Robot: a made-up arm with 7 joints. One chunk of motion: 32 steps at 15 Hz.
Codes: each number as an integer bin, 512 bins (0 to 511) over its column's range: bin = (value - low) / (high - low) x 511, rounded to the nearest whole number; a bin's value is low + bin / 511 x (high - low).
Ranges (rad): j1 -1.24..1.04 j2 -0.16..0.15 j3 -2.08..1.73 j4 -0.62..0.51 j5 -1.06..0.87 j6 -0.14..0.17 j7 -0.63..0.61
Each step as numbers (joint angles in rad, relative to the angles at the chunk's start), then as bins.
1 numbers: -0.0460 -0.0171 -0.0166 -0.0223 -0.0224 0.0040 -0.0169
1 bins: 268 236 277 270 275 237 253
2 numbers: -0.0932 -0.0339 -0.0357 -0.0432 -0.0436 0.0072 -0.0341
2 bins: 257 208 274 261 269 243 246
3 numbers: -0.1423 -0.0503 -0.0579 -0.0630 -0.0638 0.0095 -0.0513
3 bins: 246 181 271 252 264 246 238
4 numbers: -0.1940 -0.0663 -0.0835 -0.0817 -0.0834 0.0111 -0.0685
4 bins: 234 154 268 243 259 249 231
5 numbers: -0.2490 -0.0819 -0.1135 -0.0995 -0.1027 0.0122 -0.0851
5 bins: 222 129 264 235 253 251 225
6 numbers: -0.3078 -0.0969 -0.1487 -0.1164 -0.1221 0.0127 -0.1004
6 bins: 209 104 259 228 248 252 218
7 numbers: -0.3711 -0.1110 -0.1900 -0.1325 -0.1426 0.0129 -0.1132
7 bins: 195 81 253 220 243 252 213
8 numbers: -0.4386 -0.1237 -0.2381 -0.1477 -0.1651 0.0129 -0.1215
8 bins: 180 60 247 214 237 252 210
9 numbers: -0.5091 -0.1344 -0.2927 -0.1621 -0.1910 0.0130 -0.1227
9 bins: 164 42 240 207 230 252 209
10 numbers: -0.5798 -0.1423 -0.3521 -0.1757 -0.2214 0.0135 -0.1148
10 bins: 148 29 232 201 222 253 212
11 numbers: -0.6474 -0.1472 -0.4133 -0.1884 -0.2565 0.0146 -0.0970
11 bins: 133 21 224 195 213 255 220
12 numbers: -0.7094 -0.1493 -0.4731 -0.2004 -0.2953 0.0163 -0.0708
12 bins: 119 18 216 190 202 258 230
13 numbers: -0.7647 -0.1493 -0.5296 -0.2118 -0.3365 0.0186 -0.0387
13 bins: 107 18 208 185 192 261 244
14 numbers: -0.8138 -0.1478 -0.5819 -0.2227 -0.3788 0.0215 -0.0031
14 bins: 96 20 201 180 180 266 258
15 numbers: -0.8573 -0.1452 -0.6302 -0.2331 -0.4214 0.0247 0.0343
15 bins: 86 24 194 175 169 271 274
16 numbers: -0.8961 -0.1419 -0.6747 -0.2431 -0.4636 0.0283 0.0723
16 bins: 77 30 188 170 158 277 289
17 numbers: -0.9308 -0.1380 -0.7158 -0.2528 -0.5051 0.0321 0.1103
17 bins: 69 36 183 166 147 284 305
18 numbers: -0.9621 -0.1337 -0.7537 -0.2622 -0.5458 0.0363 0.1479
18 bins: 62 43 178 162 136 291 321
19 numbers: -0.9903 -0.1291 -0.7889 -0.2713 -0.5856 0.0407 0.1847
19 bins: 56 51 173 158 126 298 336
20 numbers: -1.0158 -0.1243 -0.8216 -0.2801 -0.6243 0.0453 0.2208
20 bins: 50 59 169 154 115 305 351
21 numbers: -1.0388 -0.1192 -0.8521 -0.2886 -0.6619 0.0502 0.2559
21 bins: 45 67 165 150 105 314 365
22 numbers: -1.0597 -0.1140 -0.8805 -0.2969 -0.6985 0.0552 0.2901
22 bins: 40 76 161 146 96 322 379
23 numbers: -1.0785 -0.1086 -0.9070 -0.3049 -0.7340 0.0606 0.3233
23 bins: 36 85 157 142 86 331 393
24 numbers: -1.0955 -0.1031 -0.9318 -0.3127 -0.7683 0.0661 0.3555
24 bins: 32 94 154 139 77 340 406
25 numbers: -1.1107 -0.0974 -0.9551 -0.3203 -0.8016 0.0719 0.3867
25 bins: 29 103 151 136 68 349 419
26 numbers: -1.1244 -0.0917 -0.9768 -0.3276 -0.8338 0.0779 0.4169
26 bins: 26 113 148 132 60 359 431
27 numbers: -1.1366 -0.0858 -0.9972 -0.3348 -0.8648 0.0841 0.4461
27 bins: 23 122 145 129 52 369 443
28 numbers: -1.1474 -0.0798 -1.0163 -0.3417 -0.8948 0.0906 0.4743
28 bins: 21 132 143 126 44 380 455
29 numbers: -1.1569 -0.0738 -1.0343 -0.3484 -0.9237 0.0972 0.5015
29 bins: 19 142 140 123 36 391 466
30 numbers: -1.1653 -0.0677 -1.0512 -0.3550 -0.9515 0.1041 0.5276
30 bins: 17 152 138 120 29 402 477
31 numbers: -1.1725 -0.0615 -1.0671 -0.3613 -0.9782 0.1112 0.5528
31 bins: 15 162 136 117 22 414 487
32 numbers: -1.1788 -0.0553 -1.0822 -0.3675 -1.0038 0.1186 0.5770
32 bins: 14 173 134 114 15 426 497
